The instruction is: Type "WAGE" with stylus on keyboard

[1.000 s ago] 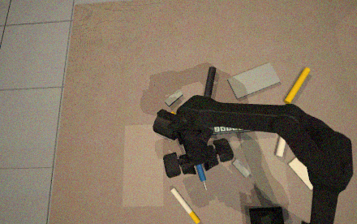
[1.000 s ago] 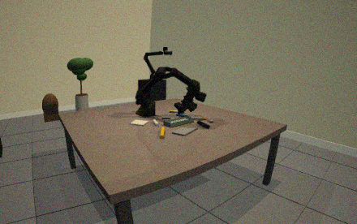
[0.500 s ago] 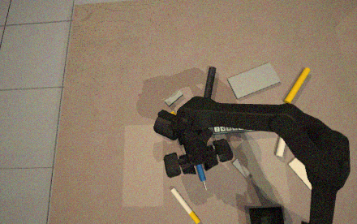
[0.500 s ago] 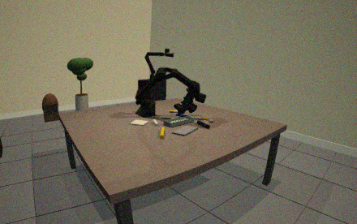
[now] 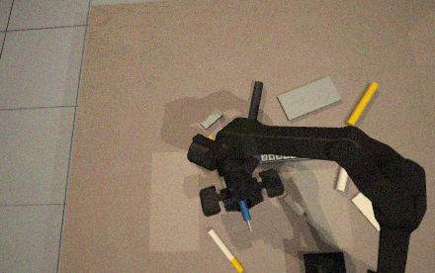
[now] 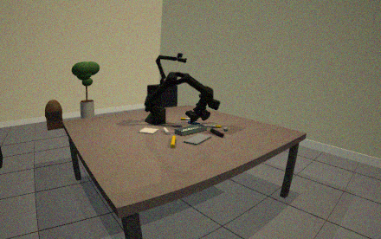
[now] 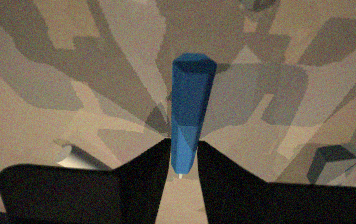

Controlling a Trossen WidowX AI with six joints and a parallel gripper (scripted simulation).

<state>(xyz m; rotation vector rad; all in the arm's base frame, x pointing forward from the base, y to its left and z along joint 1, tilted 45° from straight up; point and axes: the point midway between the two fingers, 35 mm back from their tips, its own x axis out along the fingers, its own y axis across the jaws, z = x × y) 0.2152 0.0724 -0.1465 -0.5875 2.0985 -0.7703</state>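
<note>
Now: gripper tip 27 cm short of the grey plate and 23 cm to the left of it. Also, from my gripper tip: blue stylus 2 cm behind; small grey block 25 cm ahead, 5 cm to the left; black cylinder 28 cm ahead, 8 cm to the right.
</note>
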